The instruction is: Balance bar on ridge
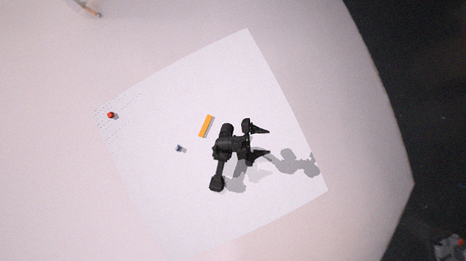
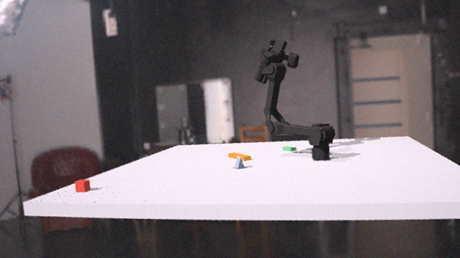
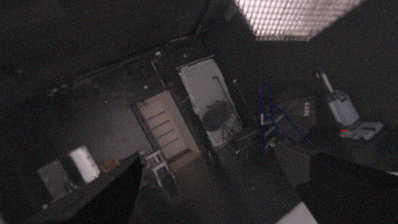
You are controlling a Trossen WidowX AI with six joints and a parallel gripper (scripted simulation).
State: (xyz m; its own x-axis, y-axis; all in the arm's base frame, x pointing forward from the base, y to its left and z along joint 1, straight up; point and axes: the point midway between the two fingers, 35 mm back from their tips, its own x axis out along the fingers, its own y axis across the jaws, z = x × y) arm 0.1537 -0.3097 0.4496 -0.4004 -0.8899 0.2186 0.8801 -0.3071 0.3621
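The orange bar is 450 mm below my gripper tip, 250 mm to the left of it and 210 mm ahead of it. Round my gripper tip: green block: 450 mm below, 60 mm to the left, 10 mm ahead; red cube: 840 mm to the left, 600 mm ahead, 440 mm below.
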